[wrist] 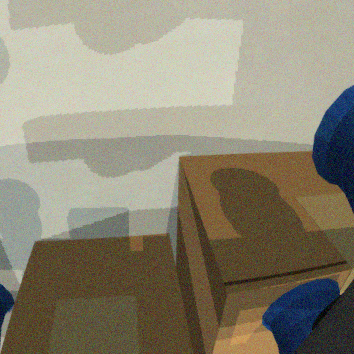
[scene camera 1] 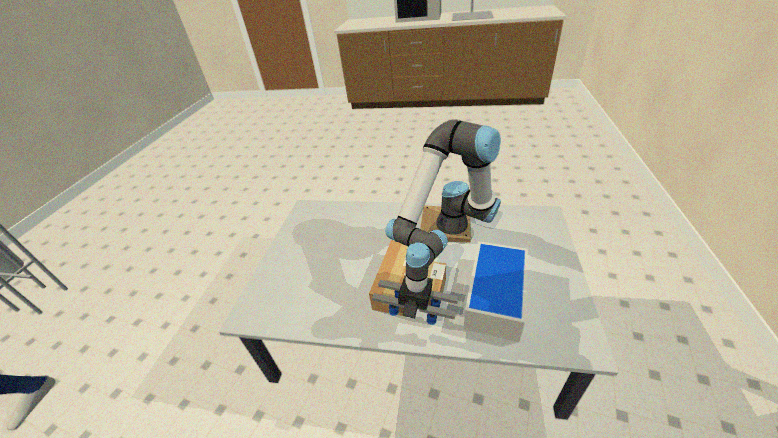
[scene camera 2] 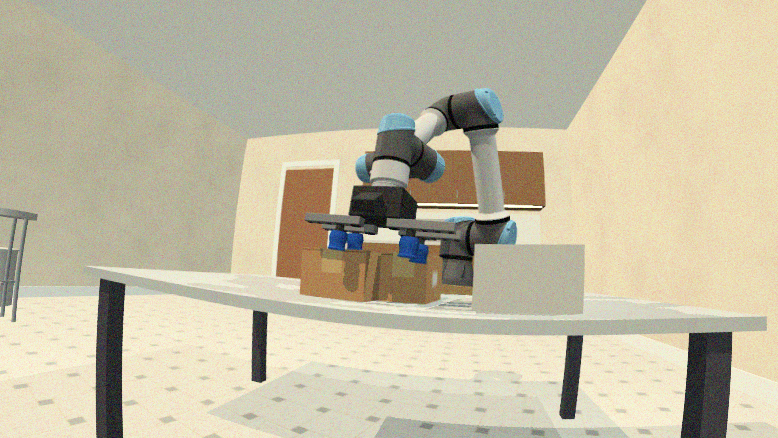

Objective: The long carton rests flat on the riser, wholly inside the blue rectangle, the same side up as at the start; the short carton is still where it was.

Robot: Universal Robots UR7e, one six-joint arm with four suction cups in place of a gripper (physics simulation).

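Pixels of known places: hand at its tool point: [wrist: 125, 237] [scene camera 2: 377, 255]; arm's base at its link origin: [scene camera 1: 451, 224] [scene camera 2: 453, 285].
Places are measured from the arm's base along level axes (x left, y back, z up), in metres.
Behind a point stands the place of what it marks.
Two brown cartons lie side by side on the table [scene camera 1: 299, 272] {z -0.026, x -0.634, y -0.431 m} [scene camera 2: 217, 280] {z -0.027, x -0.536, y -0.526 m}. The long carton [scene camera 1: 387, 267] {z 0.077, x -0.206, y -0.405 m} [scene camera 2: 334, 275] {z 0.022, x -0.153, y -0.550 m} [wrist: 267, 211] {z 0.036, x -0.118, y -0.551 m} reaches nearer the front edge. The short carton [scene camera 1: 438, 270] {z 0.077, x 0.001, y -0.379 m} [scene camera 2: 407, 282] {z 0.017, x -0.016, y -0.487 m} [wrist: 98, 281] {z 0.015, x -0.028, y -0.487 m} lies between it and the riser, mostly hidden by the arm in scene camera 1. My suction gripper [scene camera 1: 413, 311] {z 0.066, x -0.053, y -0.570 m} [scene camera 2: 379, 242] {z 0.066, x -0.053, y -0.570 m} sits low across the front ends of both cartons, its blue cups at or just on their tops, holding nothing. The grey riser [scene camera 1: 492, 327] {z 0.024, x 0.228, y -0.559 m} [scene camera 2: 527, 277] {z 0.036, x 0.225, y -0.559 m} stands to the right, its top marked with the blue rectangle [scene camera 1: 498, 280] {z 0.094, x 0.233, y -0.397 m}, which is bare.
The arm's base [scene camera 1: 452, 217] {z 0.092, x 0.009, y -0.055 m} stands on a wooden block behind the cartons. A metal chair [scene camera 1: 15, 267] [scene camera 2: 10, 245] stands far left. A cabinet [scene camera 1: 445, 59] and a door are at the back wall. A dark blue and pale shape [scene camera 1: 21, 383] shows at the lower left edge.
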